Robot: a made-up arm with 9 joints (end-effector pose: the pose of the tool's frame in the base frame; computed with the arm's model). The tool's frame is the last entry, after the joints.
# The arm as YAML. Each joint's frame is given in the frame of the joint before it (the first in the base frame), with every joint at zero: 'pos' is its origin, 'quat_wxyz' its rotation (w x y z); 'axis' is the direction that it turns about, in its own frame. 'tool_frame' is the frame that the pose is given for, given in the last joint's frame.
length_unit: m
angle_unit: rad
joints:
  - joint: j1
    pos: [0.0, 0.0, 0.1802]
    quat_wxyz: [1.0, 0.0, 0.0, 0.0]
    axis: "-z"
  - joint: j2
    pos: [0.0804, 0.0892, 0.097]
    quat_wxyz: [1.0, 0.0, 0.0, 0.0]
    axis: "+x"
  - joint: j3
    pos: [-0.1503, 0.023, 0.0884]
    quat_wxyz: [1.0, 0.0, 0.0, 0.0]
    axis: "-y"
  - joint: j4
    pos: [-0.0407, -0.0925, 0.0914]
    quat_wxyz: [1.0, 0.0, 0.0, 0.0]
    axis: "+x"
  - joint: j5
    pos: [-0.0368, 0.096, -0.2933]
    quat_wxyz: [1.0, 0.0, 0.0, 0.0]
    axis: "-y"
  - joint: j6
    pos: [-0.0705, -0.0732, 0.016]
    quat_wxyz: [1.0, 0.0, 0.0, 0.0]
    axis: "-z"
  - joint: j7
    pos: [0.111, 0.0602, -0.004]
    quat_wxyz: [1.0, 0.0, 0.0, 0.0]
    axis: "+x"
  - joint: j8
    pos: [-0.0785, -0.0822, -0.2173]
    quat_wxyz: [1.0, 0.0, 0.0, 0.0]
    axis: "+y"
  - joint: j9
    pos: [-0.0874, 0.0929, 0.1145]
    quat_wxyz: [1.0, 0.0, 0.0, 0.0]
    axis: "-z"
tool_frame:
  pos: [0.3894, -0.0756, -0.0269]
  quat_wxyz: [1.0, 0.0, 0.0, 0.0]
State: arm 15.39 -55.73 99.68 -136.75 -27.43 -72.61 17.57 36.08 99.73
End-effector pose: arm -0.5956 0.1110 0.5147 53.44 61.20 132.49
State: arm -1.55 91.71 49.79 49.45 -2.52 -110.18 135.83 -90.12 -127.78
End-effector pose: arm -0.4071 0.0165 -0.0917 -45.46 118.02 -3.90
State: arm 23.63 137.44 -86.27 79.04 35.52 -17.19 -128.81 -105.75 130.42
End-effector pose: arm -0.1540 0.1002 -0.2763 135.51 37.27 -92.22
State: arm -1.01 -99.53 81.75 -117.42 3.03 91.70 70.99 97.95 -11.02
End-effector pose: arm -0.3645 0.7037 0.5876 -96.37 -78.35 50.51
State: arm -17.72 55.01 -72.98 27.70 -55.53 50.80 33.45 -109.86 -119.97
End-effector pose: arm -0.5467 0.3509 0.7574 27.86 14.43 118.88
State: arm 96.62 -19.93 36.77 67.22 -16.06 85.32 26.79 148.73 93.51
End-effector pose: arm 0.2925 0.1557 -0.2291 84.76 105.28 -25.86
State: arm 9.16 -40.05 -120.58 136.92 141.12 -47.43 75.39 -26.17 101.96
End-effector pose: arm -0.1056 -0.1133 -0.1113 6.51 -112.28 -124.29
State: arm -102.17 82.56 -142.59 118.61 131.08 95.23 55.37 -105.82 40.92
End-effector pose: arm -0.3306 -0.1327 0.2734 27.51 -149.09 -38.81
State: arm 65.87 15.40 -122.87 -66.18 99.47 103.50 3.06 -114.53 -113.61
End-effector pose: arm 0.1713 0.0543 0.0471 -73.89 21.82 5.59
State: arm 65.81 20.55 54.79 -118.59 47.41 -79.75 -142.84 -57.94 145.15
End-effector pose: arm 0.0126 0.6317 0.2213 -63.23 -17.61 59.31
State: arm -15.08 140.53 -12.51 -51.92 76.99 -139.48 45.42 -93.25 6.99
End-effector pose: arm -0.2125 0.2456 0.1038 -107.87 116.64 -78.03
